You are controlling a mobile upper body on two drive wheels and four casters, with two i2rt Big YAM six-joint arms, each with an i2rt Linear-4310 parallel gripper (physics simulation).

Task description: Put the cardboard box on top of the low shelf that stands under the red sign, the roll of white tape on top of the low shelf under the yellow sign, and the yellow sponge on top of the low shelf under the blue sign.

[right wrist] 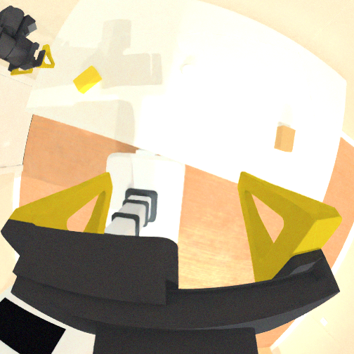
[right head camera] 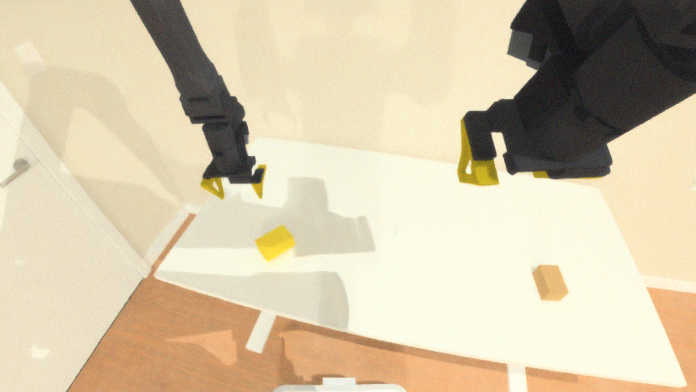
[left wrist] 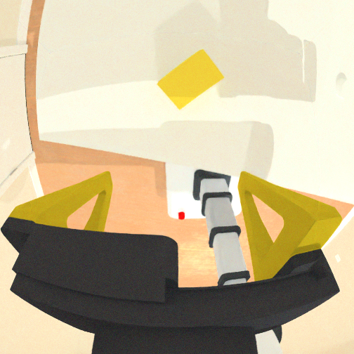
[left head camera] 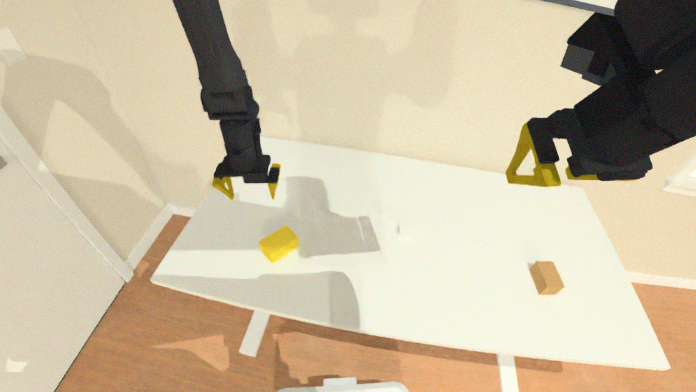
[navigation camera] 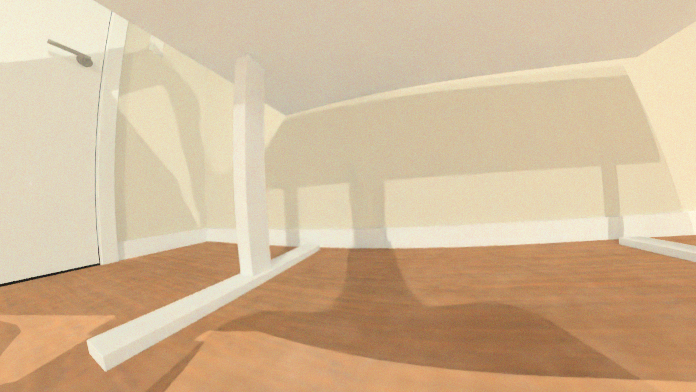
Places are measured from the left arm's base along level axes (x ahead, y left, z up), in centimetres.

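Pixels of known places: left gripper, fingertip midpoint: [right head camera: 242, 197] [left head camera: 253, 197]; right gripper, fingertip midpoint: [right head camera: 497, 174] [left head camera: 538, 176].
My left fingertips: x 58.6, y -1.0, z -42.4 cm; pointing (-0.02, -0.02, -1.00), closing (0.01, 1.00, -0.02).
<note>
Behind a point stands the place of what it marks.
The yellow sponge [left head camera: 278, 243] {y -4.2, x 61.4, z -64.5 cm} [right head camera: 275, 243] {y -4.8, x 61.0, z -64.5 cm} [left wrist: 190, 79] [right wrist: 87, 79] lies on the white table [left head camera: 450, 310] {y -51.9, x 39.9, z -69.0 cm} [right head camera: 450, 310] {y -54.1, x 40.8, z -69.0 cm} [right wrist: 225, 115], at the left. The cardboard box [left head camera: 546, 278] {y -82.9, x 44.4, z -64.0 cm} [right head camera: 550, 283] {y -83.3, x 44.4, z -64.0 cm} [right wrist: 285, 138] stands at the table's right. The white tape roll [left head camera: 404, 231] {y -43.4, x 66.4, z -66.6 cm} [left wrist: 341, 79] [right wrist: 186, 66] is faint near the middle. My left gripper [left head camera: 253, 197] {y -1.0, x 58.6, z -42.4 cm} [right head camera: 242, 197] {y -1.0, x 58.6, z -42.4 cm} [left wrist: 175, 178] is open and empty, above the table's left part behind the sponge. My right gripper [right wrist: 174, 178] is open and empty, high at the right, apart from the box. The shelves and signs do not show.
A door [left head camera: 50, 275] {y 100.5, x 69.0, z -98.3 cm} [right head camera: 60, 310] {y 104.1, x 53.2, z -107.8 cm} [navigation camera: 45, 150] {y 99.0, x 75.5, z -91.8 cm} stands at the left, and a wall [left head camera: 350, 90] {y -28.7, x 117.8, z -43.4 cm} runs behind the table. In the navigation camera, a white table leg [navigation camera: 252, 175] {y 9.1, x 83.4, z -109.6 cm} stands on a long foot [navigation camera: 185, 310] on the wooden floor.
</note>
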